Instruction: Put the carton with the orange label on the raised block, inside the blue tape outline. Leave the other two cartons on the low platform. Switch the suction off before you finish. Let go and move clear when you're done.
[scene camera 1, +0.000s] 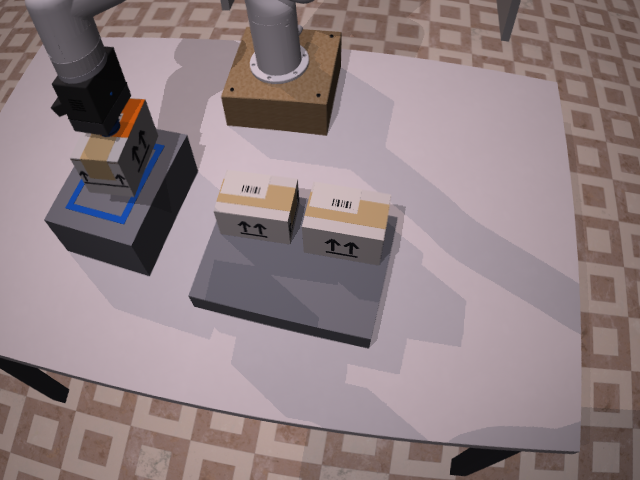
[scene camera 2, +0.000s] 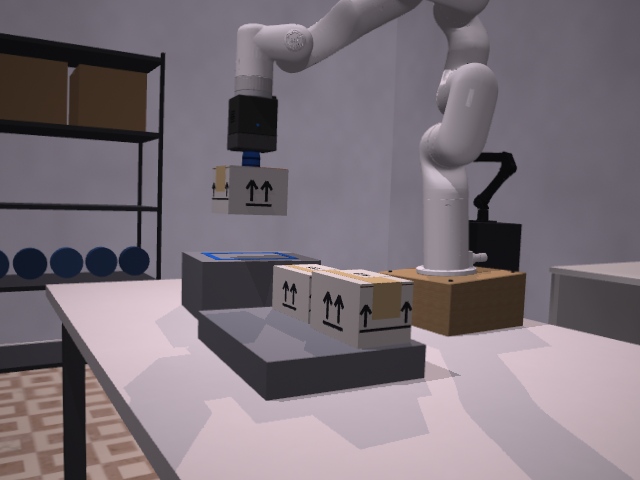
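Seen in the pictures: hand, its tool point: (scene camera 1: 112, 133) (scene camera 2: 250, 174); arm's base, origin of its link: (scene camera 1: 279, 63) (scene camera 2: 446, 272).
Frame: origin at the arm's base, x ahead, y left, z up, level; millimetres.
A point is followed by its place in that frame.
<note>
The carton with the orange label (scene camera 1: 113, 155) {x 449, y -75, z 203 mm} (scene camera 2: 257, 191) {x 399, y -72, z 155 mm} hangs upright from my suction cup (scene camera 1: 112, 128) (scene camera 2: 251, 158), which is shut on its top. It is in the air above the raised block (scene camera 1: 170, 180) {x 344, y -83, z -8 mm} (scene camera 2: 232, 286) {x 442, y -78, z -32 mm}, with a clear gap under it in scene camera 2. The blue tape outline (scene camera 1: 95, 215) {x 470, y -173, z 18 mm} (scene camera 2: 206, 255) {x 471, y -207, z 16 mm} is on the block's top, partly hidden by the carton in scene camera 1. Two cartons with white barcode labels, one (scene camera 1: 254, 222) {x 385, y 107, z 4 mm} (scene camera 2: 291, 294) {x 385, y 108, z -17 mm} and the other (scene camera 1: 342, 240) {x 374, y 259, z 11 mm} (scene camera 2: 336, 304) {x 373, y 268, z -5 mm}, stand side by side on the low platform (scene camera 1: 289, 304) {x 483, y 204, z -55 mm} (scene camera 2: 330, 374) {x 412, y 343, z -80 mm}.
The arm's wooden base (scene camera 1: 276, 113) {x 101, y 30, z -47 mm} (scene camera 2: 485, 310) {x -15, y 116, z -61 mm} stands at the back of the table (scene camera 1: 491, 155) {x 12, y 481, z -103 mm} (scene camera 2: 465, 439) {x 332, y 520, z -103 mm}. A shelf rack (scene camera 2: 160, 155) with boxes and blue round things stands behind at the left in scene camera 2. A second small black arm (scene camera 2: 496, 180) is at the right.
</note>
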